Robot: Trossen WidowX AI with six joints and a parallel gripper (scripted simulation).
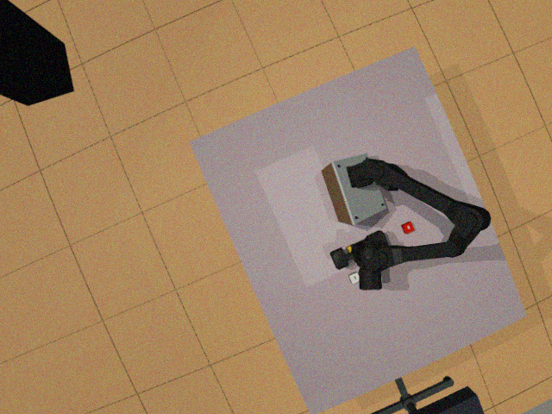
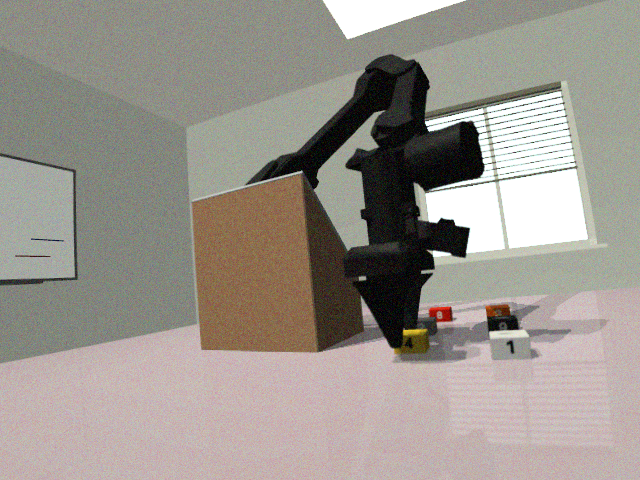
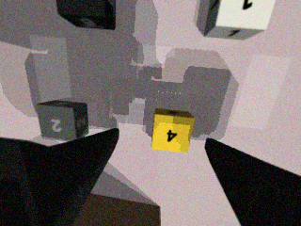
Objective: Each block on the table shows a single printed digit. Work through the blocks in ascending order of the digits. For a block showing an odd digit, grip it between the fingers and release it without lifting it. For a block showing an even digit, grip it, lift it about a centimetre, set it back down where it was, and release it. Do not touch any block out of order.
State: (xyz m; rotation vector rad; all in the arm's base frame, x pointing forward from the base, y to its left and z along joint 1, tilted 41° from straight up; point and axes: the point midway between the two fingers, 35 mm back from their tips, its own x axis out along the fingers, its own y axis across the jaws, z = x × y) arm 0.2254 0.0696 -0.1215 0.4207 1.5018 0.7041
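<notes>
The red 8 block lies 210 mm to the left of my gripper tip and 10 mm behind it. The rest, counted from my gripper tip: yellow 4 block (10 mm to the right, 10 mm ahead); then grey 2 block (90 mm to the left, 10 mm behind); then white 1 block (110 mm ahead, 20 mm to the right).
</notes>
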